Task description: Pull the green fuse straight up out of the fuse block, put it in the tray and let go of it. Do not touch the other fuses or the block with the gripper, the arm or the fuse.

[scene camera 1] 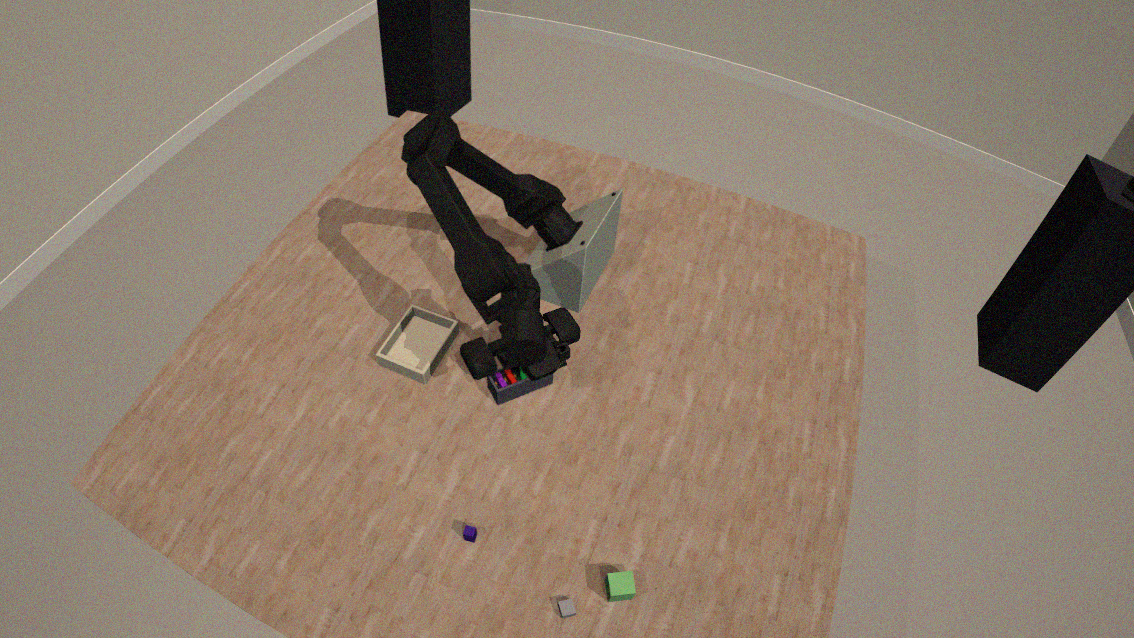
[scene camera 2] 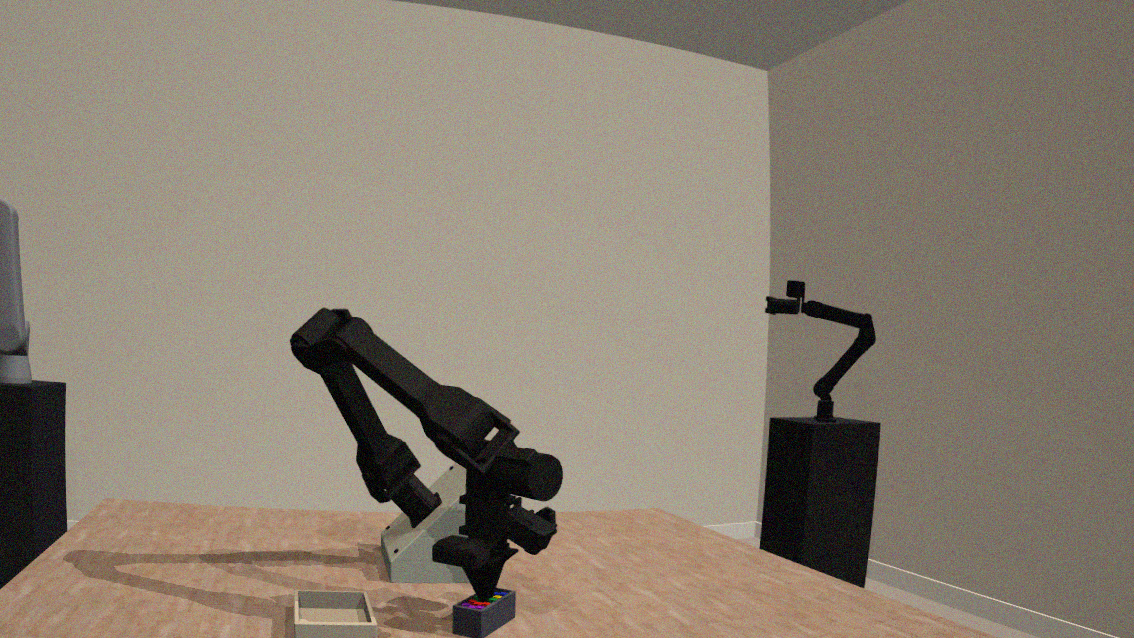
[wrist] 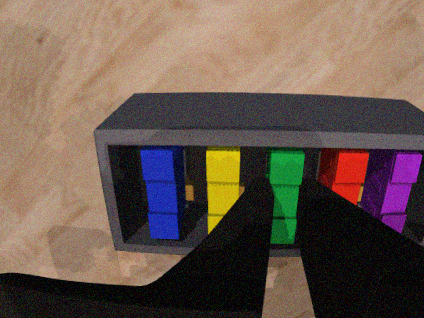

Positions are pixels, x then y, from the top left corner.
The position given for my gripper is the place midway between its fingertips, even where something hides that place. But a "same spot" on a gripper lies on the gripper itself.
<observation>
my gripper: scene camera 1; scene camera 2; wrist 282, 192
same spot on my gripper: (scene camera 2: 484, 579) = (scene camera 1: 513, 369)
</observation>
